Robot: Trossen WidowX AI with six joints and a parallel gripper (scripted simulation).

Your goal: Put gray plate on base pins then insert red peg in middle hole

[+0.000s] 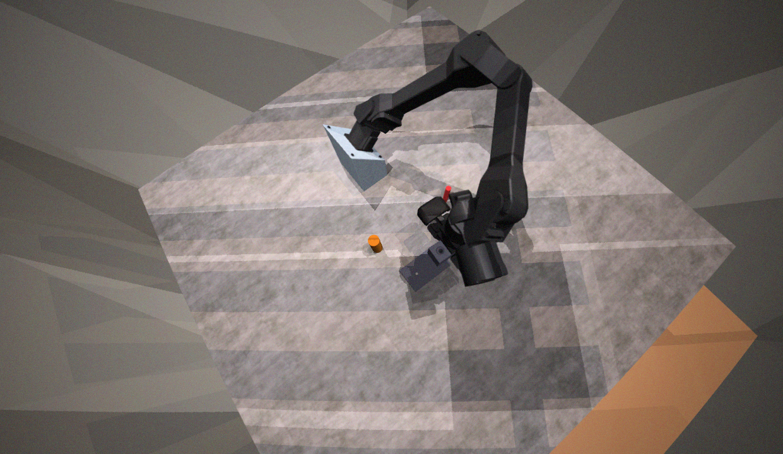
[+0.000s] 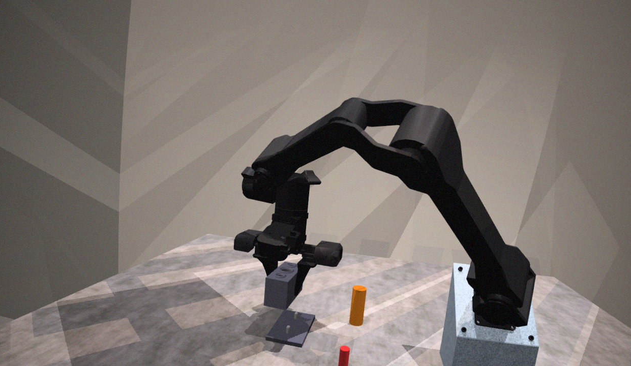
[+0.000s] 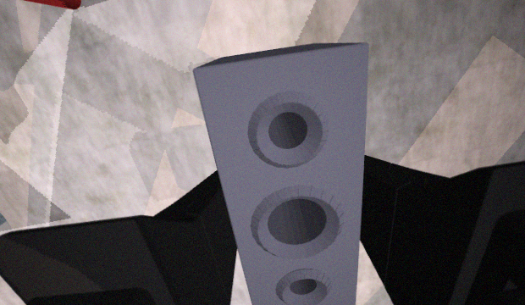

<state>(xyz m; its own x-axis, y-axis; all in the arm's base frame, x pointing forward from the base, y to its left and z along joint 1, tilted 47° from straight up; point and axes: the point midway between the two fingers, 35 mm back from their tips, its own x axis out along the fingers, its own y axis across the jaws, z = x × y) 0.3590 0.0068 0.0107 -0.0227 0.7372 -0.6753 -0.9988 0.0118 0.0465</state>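
Now: gripper tip 60 mm to the left of the base and 90 mm above it. The rest, counted from my gripper tip: orange cylinder: 130 mm behind, 130 mm to the right, 60 mm below; then red peg: 130 mm behind, 110 mm to the left, 60 mm below; then gray plate: 30 mm above.
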